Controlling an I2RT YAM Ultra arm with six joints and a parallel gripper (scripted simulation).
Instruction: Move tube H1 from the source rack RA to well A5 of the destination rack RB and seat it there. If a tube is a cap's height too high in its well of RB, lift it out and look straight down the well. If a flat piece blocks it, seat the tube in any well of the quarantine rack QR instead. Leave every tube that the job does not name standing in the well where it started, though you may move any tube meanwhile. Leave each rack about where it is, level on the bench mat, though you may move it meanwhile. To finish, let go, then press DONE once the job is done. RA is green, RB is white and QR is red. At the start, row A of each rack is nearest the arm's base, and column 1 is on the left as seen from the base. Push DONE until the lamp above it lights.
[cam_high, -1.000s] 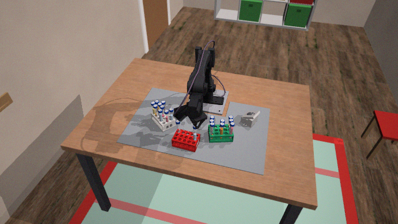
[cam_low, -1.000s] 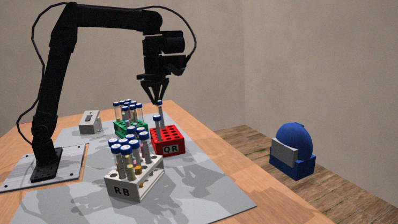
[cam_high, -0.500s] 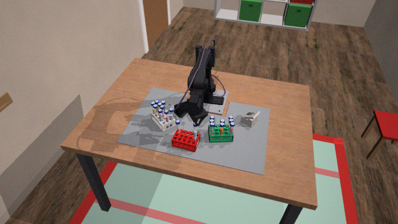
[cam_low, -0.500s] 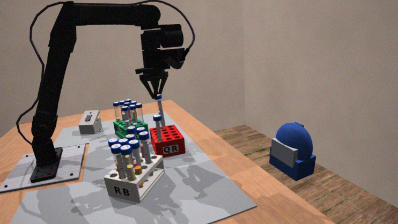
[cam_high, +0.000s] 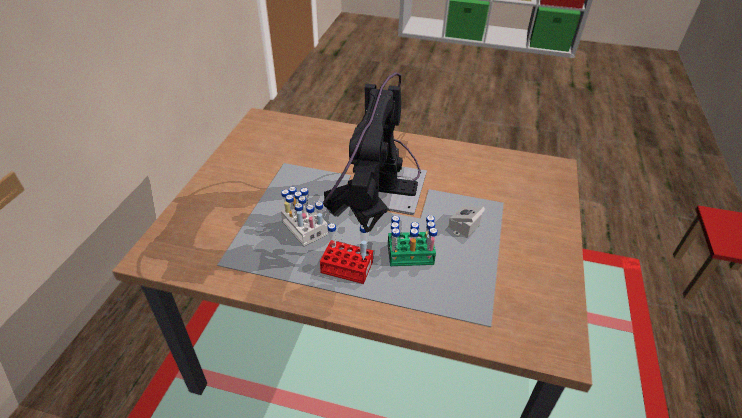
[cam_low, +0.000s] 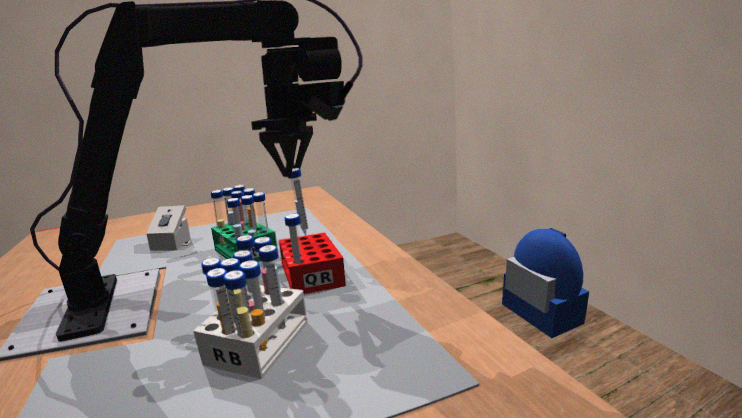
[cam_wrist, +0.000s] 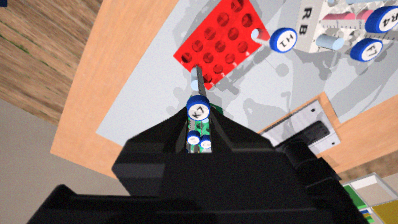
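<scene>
Right now the clear tube is 10 mm ahead of my hand, 10 mm to the right of it and 60 mm below it. From my hand the other things lie so: red rack QR: 50 mm to the right, 150 mm below; grey done button box: 240 mm behind, 260 mm to the left, 130 mm below; white rack RB: 130 mm behind, 220 mm to the right, 150 mm below.
</scene>
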